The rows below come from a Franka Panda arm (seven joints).
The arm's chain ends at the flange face. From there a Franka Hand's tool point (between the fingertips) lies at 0.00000 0.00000 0.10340 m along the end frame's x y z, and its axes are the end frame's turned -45 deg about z.
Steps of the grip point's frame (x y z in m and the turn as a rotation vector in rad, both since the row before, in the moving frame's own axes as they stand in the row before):
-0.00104 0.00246 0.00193 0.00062 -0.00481 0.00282
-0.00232 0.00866 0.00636 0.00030 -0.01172 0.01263
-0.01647 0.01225 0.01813 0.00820 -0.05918 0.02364
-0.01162 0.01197 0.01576 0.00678 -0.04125 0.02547
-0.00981 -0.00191 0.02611 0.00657 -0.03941 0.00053
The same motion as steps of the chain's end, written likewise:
0.00140 0.00217 0.00193 -0.00296 -0.00384 0.00282
0.00537 0.00693 0.00637 -0.00808 -0.00850 0.01263
0.00198 0.01664 0.01831 -0.03605 -0.04764 0.02364
0.00379 0.01421 0.01585 -0.02437 -0.03396 0.02547
-0.00493 0.00319 0.02619 -0.02322 -0.03251 0.00053

